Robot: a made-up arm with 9 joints.
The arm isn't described. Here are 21 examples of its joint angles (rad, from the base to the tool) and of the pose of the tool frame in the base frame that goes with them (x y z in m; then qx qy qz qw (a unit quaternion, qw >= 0)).
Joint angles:
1: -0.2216 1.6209 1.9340 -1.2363 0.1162 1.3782 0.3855 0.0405 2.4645
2: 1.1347 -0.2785 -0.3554 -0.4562 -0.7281 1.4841 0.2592 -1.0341 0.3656
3: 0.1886 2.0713 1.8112 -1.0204 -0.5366 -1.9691 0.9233 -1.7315 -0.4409
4: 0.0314 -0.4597 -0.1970 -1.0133 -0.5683 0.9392 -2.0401 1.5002 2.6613
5: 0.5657 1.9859 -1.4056 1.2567 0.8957 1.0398 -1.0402 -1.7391 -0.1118
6: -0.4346 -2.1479 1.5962 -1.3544 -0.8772 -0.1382 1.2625 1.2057 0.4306
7: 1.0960 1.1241 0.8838 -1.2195 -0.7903 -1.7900 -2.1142 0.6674 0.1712
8: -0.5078 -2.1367 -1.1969 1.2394 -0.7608 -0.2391 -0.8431 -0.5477 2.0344
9: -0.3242 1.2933 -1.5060 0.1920 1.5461 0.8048 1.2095 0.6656 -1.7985
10: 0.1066 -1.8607 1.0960 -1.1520 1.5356 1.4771 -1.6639 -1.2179 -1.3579
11: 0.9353 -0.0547 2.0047 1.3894 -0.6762 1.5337 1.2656 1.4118 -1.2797
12: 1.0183 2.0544 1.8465 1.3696 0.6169 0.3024 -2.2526 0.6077 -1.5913
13: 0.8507 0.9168 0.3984 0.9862 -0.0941 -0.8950 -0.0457 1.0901 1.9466
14: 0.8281 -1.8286 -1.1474 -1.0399 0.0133 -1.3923 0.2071 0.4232 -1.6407
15: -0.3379 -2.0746 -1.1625 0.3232 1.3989 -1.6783 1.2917 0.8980 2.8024
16: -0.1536 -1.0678 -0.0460 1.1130 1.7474 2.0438 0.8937 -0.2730 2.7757
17: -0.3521 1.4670 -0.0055 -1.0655 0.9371 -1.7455 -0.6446 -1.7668 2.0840
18: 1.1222 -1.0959 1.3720 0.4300 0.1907 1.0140 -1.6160 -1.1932 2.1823
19: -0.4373 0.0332 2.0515 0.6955 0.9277 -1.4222 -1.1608 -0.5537 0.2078
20: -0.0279 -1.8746 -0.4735 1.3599 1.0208 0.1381 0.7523 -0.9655 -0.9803
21: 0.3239 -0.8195 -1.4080 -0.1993 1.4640 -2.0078 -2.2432 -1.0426 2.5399
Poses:
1: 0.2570 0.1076 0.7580 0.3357 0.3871 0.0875 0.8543
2: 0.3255 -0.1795 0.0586 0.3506 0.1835 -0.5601 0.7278
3: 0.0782 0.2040 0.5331 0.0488 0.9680 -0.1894 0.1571
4: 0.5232 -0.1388 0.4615 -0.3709 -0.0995 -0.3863 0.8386
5: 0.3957 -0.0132 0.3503 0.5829 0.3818 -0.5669 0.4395
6: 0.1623 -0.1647 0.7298 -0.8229 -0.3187 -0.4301 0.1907
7: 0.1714 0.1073 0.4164 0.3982 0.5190 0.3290 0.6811
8: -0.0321 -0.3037 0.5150 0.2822 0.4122 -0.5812 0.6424
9: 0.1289 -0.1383 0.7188 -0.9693 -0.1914 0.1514 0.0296
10: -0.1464 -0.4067 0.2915 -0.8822 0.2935 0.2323 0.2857
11: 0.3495 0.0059 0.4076 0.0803 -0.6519 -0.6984 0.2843
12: -0.1740 -0.0036 0.7070 0.2400 -0.3365 0.8080 0.4198
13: 0.3388 0.1569 0.3894 0.2316 0.8609 0.0558 0.4496
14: 0.0808 -0.2374 0.3266 -0.5504 0.3257 0.0996 0.7623
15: -0.2378 -0.1250 0.7339 0.6220 -0.7535 -0.1641 0.1357
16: 0.3374 -0.1419 0.9269 0.3923 0.1106 -0.3498 0.8435
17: 0.1281 0.1866 0.8716 -0.5193 -0.2699 -0.7940 0.1646
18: 0.4483 -0.2781 0.2938 -0.5050 -0.2278 -0.4238 0.7166
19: 0.1835 0.1249 0.7904 0.4495 -0.8588 0.2426 0.0384
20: 0.2581 -0.1761 0.6716 0.6478 0.4041 -0.5484 0.3410
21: 0.3901 -0.2605 0.6622 -0.4405 -0.0051 -0.7122 0.5466
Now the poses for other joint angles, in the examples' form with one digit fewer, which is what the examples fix.
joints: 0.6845 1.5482 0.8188 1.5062 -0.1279 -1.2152 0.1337 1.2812 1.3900
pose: 0.181 0.107 0.701 0.343 0.329 0.386 0.791
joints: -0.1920 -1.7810 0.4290 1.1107 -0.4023 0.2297 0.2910 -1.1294 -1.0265
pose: 0.147 -0.098 0.885 0.479 0.615 0.019 0.626
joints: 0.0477 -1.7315 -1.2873 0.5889 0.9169 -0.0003 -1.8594 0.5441 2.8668
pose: 0.115 -0.059 0.590 0.525 0.783 -0.174 0.285
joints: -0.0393 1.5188 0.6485 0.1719 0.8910 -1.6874 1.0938 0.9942 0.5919
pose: 0.148 0.322 0.773 -0.278 -0.281 -0.238 0.887
